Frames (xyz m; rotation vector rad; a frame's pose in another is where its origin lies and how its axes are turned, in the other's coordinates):
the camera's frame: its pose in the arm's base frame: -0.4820 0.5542 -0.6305 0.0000 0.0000 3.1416
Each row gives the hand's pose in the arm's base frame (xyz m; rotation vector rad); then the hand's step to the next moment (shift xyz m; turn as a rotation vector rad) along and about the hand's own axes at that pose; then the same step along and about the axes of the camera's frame.
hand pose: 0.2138 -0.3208 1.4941 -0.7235 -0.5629 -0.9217
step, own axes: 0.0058 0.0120 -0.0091 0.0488 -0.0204 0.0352
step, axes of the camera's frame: -0.0144 0.0050 -0.0054 -0.0021 0.0062 0.0632
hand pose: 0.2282 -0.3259 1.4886 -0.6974 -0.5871 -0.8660
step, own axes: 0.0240 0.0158 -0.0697 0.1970 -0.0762 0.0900
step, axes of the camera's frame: -0.0382 0.0565 -0.0322 -0.0229 0.0613 0.2201
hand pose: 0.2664 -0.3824 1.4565 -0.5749 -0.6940 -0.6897
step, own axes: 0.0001 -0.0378 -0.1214 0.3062 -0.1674 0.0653
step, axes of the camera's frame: -0.0182 0.1060 -0.0679 -0.0279 0.1767 0.3066
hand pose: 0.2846 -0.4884 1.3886 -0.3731 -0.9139 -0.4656
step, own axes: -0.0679 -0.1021 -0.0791 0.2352 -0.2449 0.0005
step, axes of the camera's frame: 0.0374 0.1096 -0.0887 0.0075 0.2580 0.2207
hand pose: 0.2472 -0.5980 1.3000 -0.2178 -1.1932 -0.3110
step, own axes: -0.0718 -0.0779 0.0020 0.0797 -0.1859 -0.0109
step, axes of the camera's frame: 0.0530 0.0636 -0.0662 0.0288 0.1875 0.0711
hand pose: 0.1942 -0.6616 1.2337 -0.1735 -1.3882 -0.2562
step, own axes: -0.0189 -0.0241 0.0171 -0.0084 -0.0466 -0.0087
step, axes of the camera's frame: 0.0260 0.0171 -0.0163 0.0061 0.0464 -0.0112
